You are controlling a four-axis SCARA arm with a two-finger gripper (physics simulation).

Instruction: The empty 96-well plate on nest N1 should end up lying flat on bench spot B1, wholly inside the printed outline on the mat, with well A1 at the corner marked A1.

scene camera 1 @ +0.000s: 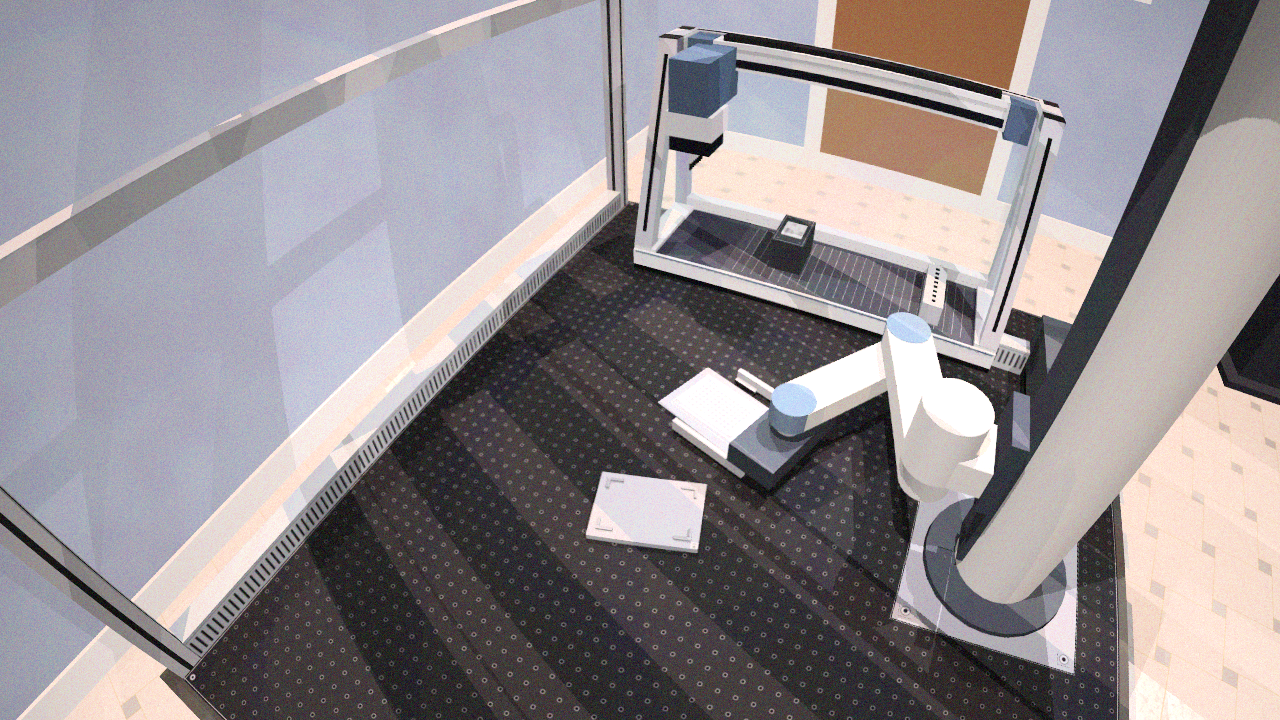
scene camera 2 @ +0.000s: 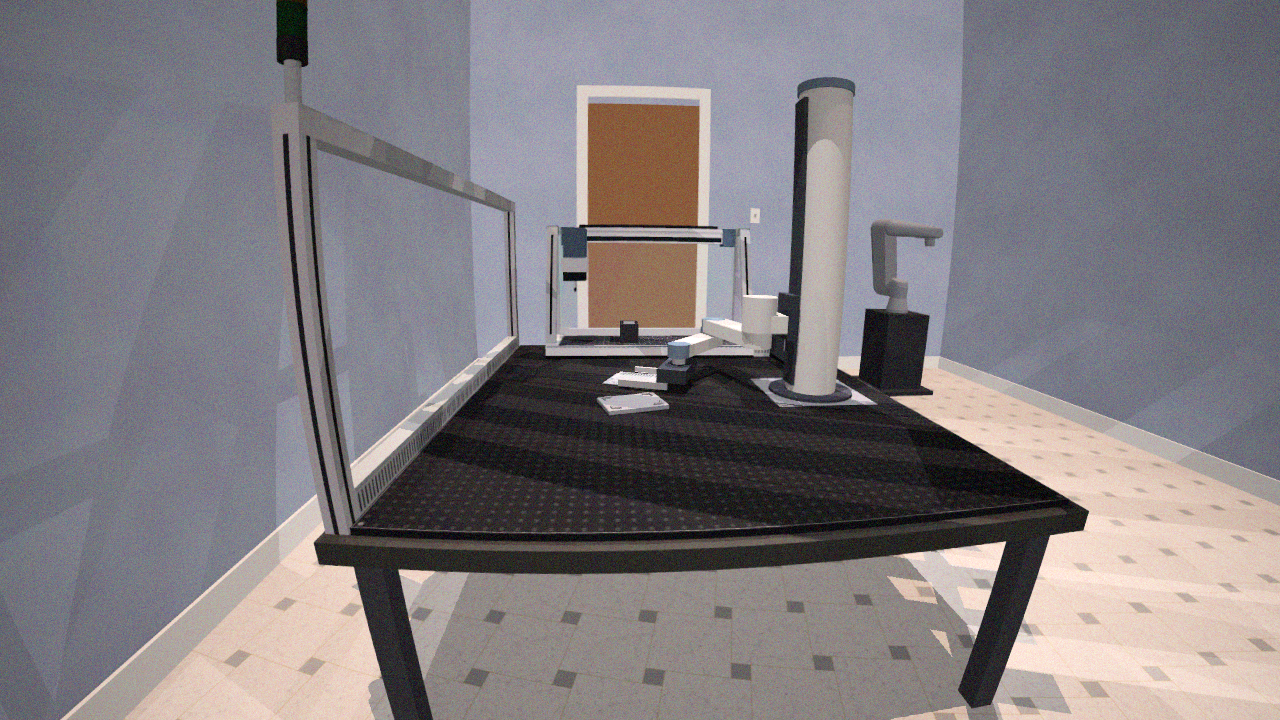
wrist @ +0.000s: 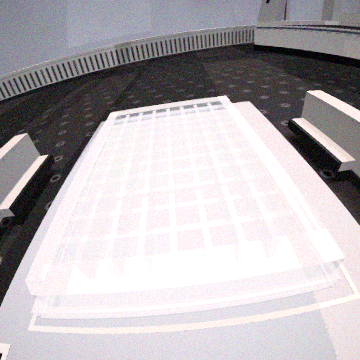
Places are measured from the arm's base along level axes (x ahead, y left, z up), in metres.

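Pixels of known places: gripper, fingertip midpoint: (scene camera 1: 708, 397) (scene camera 2: 627, 375) (wrist: 165, 124); arm's base at its link origin: (scene camera 1: 992, 567) (scene camera 2: 809, 394).
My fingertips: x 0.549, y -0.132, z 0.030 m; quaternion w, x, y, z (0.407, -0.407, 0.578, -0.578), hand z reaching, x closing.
Observation:
Ahead of a thing's pixels: the offset from my fingertips to its middle. "spot": to the spot under its first point. Level surfaces: height alone.
The clear, pale 96-well plate @(0.008 m down, 0.023 m back, 0.007 m left) (wrist: 175, 200) (scene camera 1: 721, 404) lies flat on the pale printed mat @(0.015 m down) (wrist: 200, 345) of the bench spot. The wrist view shows the outline's line past the plate's near end and along part of its right side; the far side is hard to make out in the glare. A1 is not legible. My gripper (wrist: 165, 124) (scene camera 1: 708, 400) (scene camera 2: 628, 376) is open and empty, low over the plate, one finger beyond each long side with a gap. Nest N1 @(0.008 m down, 0.006 m back, 0.249 m left) (scene camera 1: 646, 511) (scene camera 2: 632, 403), a white block with corner brackets, holds no plate.
A gantry machine (scene camera 1: 742, 286) (scene camera 2: 644, 351) stands at the back, with a dark block @(spot: 0.103 m up, 0.032 m back, 0.387 m right) (scene camera 1: 793, 243) on its deck. A framed clear panel with a slotted base rail @(spot: 0.019 m up, 0.454 m ahead, 0.247 m left) (scene camera 1: 411, 398) runs along the left edge. The arm's column (scene camera 1: 1083, 394) (scene camera 2: 823, 241) stands on the right.

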